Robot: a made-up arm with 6 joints.
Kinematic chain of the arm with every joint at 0, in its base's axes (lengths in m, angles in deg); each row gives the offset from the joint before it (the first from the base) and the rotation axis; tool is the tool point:
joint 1: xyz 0 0 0.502 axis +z
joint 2: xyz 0 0 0 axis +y
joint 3: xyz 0 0 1.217 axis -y
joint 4: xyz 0 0 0 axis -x
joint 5: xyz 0.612 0 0 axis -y
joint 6: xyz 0 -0.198 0 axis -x
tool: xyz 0 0 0
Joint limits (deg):
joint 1: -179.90..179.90
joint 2: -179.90..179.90
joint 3: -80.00..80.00
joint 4: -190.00..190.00
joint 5: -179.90..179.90
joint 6: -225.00..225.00
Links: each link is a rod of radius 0.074 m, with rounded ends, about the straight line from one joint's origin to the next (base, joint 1, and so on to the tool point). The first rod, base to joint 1, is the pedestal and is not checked.
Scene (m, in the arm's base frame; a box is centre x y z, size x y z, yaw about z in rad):
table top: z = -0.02
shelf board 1: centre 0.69 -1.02 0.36 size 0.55 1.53 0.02 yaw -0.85
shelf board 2: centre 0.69 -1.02 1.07 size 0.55 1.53 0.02 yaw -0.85
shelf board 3: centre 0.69 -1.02 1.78 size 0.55 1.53 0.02 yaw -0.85
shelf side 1: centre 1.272 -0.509 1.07 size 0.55 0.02 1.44 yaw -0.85
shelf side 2: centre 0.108 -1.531 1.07 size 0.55 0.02 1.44 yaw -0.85
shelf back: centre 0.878 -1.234 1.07 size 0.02 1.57 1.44 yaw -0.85
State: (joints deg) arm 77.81 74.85 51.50 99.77 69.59 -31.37
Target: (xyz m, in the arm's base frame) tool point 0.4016 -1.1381 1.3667
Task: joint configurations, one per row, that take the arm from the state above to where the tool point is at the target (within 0.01 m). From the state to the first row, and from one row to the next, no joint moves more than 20 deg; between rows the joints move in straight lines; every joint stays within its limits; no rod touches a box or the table.
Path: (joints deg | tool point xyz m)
1: 59.90 55.80 38.21 94.80 87.59 -32.08 | 0.8129 1.4354 1.1892
2: 41.98 36.76 24.93 89.83 105.59 -32.78 | 1.0173 0.9145 1.5453
3: 24.07 17.71 11.64 84.86 123.59 -33.49 | 0.9199 0.3915 1.7927
4: 6.16 -1.33 -1.65 79.90 141.59 -34.20 | 0.5852 0.0282 1.9102
5: -11.75 -20.38 -14.94 74.93 159.59 -34.90 | 0.1533 -0.0845 1.8912
6: -29.67 -39.43 -28.22 69.96 177.59 -35.61 | -0.2150 0.0444 1.7435
7: -35.97 -27.97 -24.45 70.13 159.59 -34.90 | -0.0164 -0.0713 1.8003
8: -42.28 -16.51 -20.67 70.31 141.59 -34.20 | 0.1608 -0.2364 1.8104
9: -48.59 -5.05 -16.89 70.48 123.59 -33.49 | 0.3010 -0.4414 1.7714
10: -54.89 6.41 -13.11 70.66 105.59 -32.78 | 0.3922 -0.6718 1.6830
11: -61.20 17.87 -9.33 70.83 87.59 -32.08 | 0.4263 -0.9105 1.5469
12: -67.50 29.32 -5.55 71.01 69.59 -31.37 | 0.4016 -1.1380 1.3668

